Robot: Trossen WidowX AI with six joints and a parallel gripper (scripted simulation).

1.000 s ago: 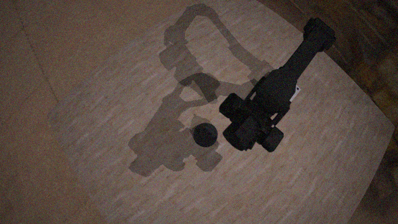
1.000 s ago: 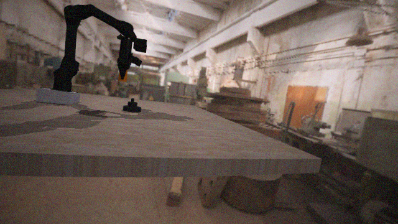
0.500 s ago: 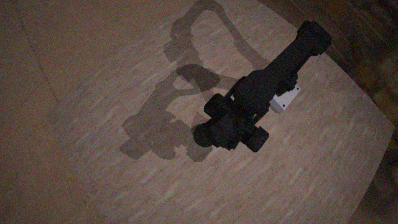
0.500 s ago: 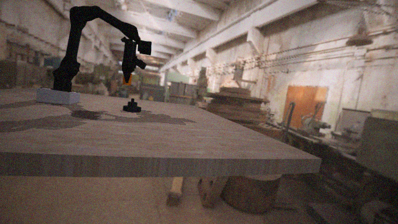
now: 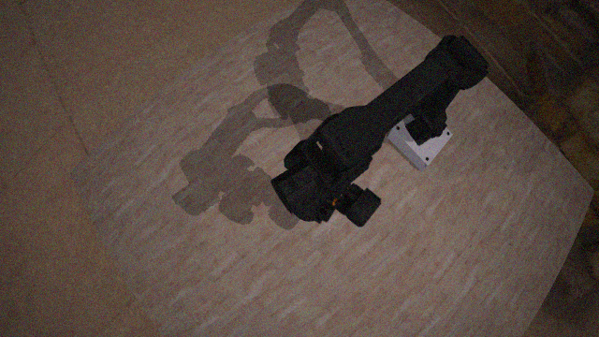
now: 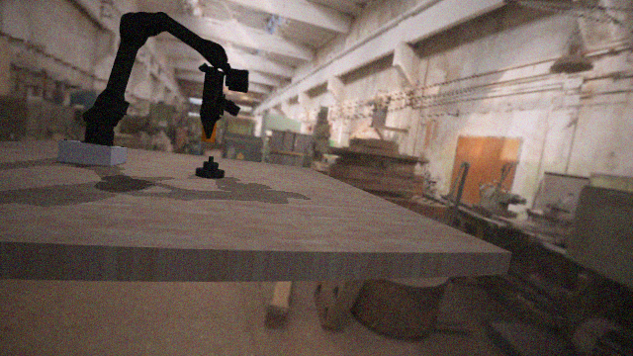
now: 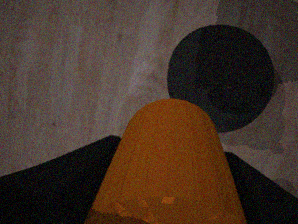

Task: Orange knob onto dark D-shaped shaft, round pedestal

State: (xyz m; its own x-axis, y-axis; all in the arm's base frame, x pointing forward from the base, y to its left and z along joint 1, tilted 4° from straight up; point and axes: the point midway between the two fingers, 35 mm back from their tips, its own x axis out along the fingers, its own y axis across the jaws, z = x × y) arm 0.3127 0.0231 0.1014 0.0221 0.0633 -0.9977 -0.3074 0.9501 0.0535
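My gripper tip is 80 mm above the dark pedestal, 30 mm to the left of it and 20 mm short of it. Round my gripper tip: orange knob (20 mm above).
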